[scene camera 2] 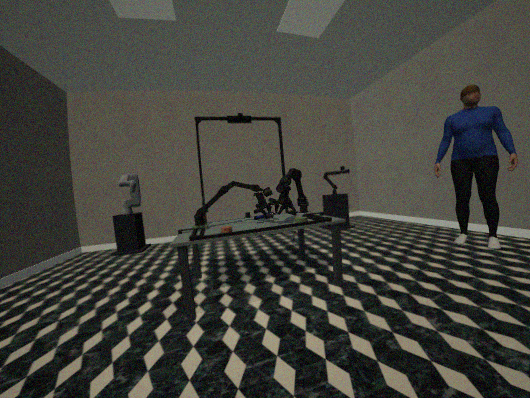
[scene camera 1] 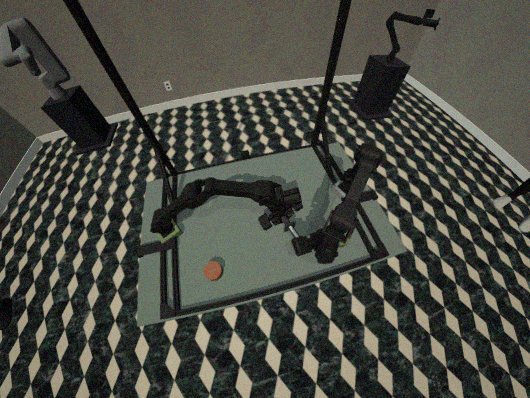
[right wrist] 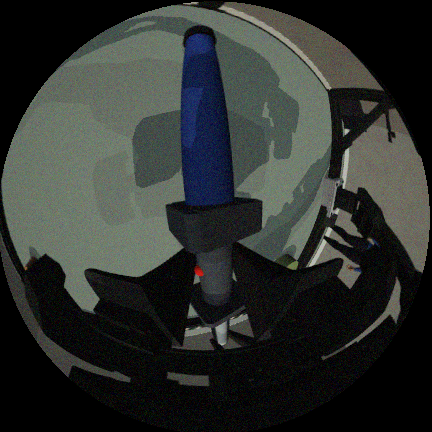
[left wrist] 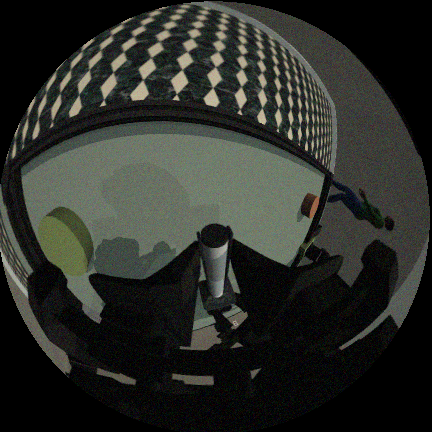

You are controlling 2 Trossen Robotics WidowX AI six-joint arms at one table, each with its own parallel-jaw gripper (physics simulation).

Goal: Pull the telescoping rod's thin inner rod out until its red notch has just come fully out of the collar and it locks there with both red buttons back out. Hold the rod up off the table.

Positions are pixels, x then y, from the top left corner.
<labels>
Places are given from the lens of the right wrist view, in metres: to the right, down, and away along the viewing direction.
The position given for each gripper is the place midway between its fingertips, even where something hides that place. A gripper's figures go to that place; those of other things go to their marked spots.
right gripper (right wrist: 212, 246): 0.00, 0.02, 0.10
telescoping rod (right wrist: 210, 218): 0.00, 0.00, 0.05
</labels>
